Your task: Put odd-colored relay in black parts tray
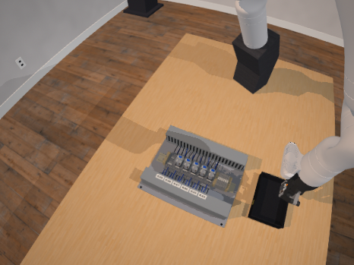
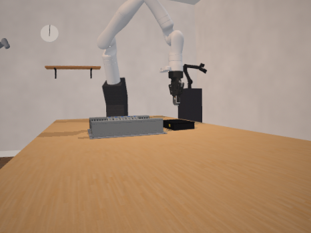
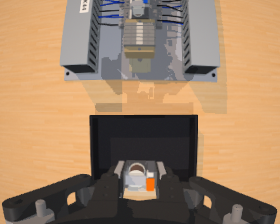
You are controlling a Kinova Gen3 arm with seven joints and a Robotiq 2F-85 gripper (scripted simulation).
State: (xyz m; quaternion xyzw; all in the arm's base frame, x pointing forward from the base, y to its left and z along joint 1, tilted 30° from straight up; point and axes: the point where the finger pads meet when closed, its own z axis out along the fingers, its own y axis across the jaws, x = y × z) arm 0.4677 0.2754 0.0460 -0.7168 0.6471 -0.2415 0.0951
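Right now the relay is 1 cm below my hand. Round my hand: black parts tray 13 cm below.
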